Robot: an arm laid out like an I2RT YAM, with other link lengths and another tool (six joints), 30 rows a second.
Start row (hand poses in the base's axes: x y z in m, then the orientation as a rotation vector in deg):
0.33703 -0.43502 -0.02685 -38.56 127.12 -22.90
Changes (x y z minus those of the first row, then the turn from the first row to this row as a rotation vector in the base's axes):
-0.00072 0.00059 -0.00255 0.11 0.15 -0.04
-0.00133 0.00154 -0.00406 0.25 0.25 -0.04
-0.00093 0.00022 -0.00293 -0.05 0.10 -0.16
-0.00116 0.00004 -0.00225 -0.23 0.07 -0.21
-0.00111 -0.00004 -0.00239 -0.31 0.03 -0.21
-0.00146 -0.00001 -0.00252 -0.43 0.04 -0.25
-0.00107 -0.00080 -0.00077 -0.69 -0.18 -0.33
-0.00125 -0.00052 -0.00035 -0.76 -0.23 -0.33
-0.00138 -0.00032 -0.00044 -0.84 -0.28 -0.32
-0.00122 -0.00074 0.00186 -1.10 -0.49 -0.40
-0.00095 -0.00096 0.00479 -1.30 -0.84 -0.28
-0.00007 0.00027 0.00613 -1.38 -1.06 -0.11
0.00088 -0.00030 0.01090 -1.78 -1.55 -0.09
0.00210 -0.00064 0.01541 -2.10 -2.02 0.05
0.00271 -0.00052 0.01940 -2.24 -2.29 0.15
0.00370 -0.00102 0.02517 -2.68 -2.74 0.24
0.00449 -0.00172 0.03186 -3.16 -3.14 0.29
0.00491 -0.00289 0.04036 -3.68 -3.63 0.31
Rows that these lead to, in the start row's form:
0.33631 -0.43443 -0.02940 -38.51 127.29 -22.76
0.33570 -0.43348 -0.03091 -38.47 127.39 -22.57
0.33610 -0.43480 -0.02978 -38.45 127.28 -23.01
0.33587 -0.43498 -0.02910 -38.48 127.26 -23.25
0.33592 -0.43506 -0.02924 -38.51 127.22 -23.35
0.33557 -0.43503 -0.02937 -38.53 127.23 -23.50
0.33596 -0.43582 -0.02762 -38.51 127.04 -23.89
0.33578 -0.43554 -0.02720 -38.53 126.99 -23.99
0.33565 -0.43534 -0.02729 -38.56 126.93 -24.08
0.33581 -0.43576 -0.02499 -38.54 126.75 -24.47
0.33608 -0.43598 -0.02206 -38.66 126.36 -24.73
0.33696 -0.43475 -0.02072 -38.81 126.07 -24.78
0.33791 -0.43532 -0.01595 -38.88 125.57 -25.35
0.33913 -0.43566 -0.01144 -39.04 125.04 -25.75
0.33974 -0.43554 -0.00745 -39.12 124.73 -25.92
0.34073 -0.43604 -0.00168 -39.30 124.23 -26.48
0.34152 -0.43674 0.00501 -39.46 123.79 -27.09
0.34194 -0.43791 0.01351 -39.59 123.27 -27.78

